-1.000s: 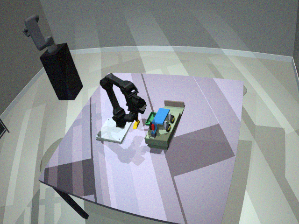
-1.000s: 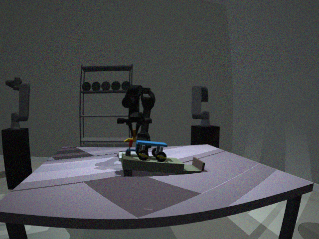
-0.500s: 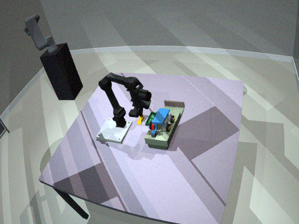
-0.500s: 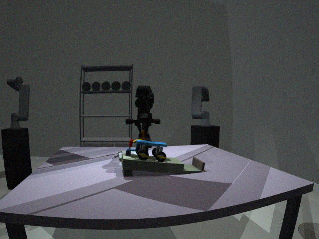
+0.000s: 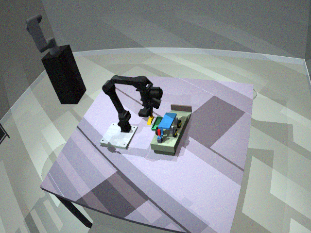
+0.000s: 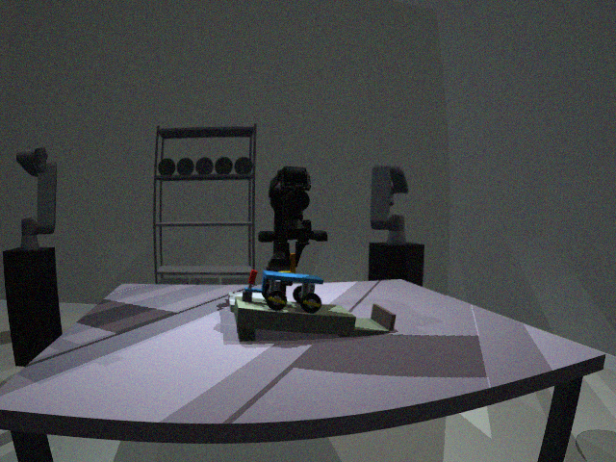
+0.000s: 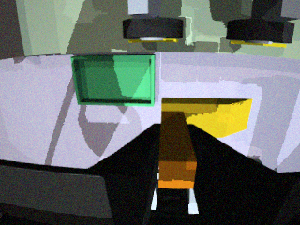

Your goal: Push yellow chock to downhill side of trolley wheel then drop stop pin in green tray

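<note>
My gripper tip is now 14 cm to the left of the stop pin, 8 cm short of it and 3 cm above it. From my gripper tip the other things lie so: yellow chock: 2 cm to the right, 1 cm below; then blue trolley: 11 cm ahead, 5 cm below, 4 cm to the right; then ramp: 12 cm below, 11 cm ahead, 3 cm to the right.
</note>
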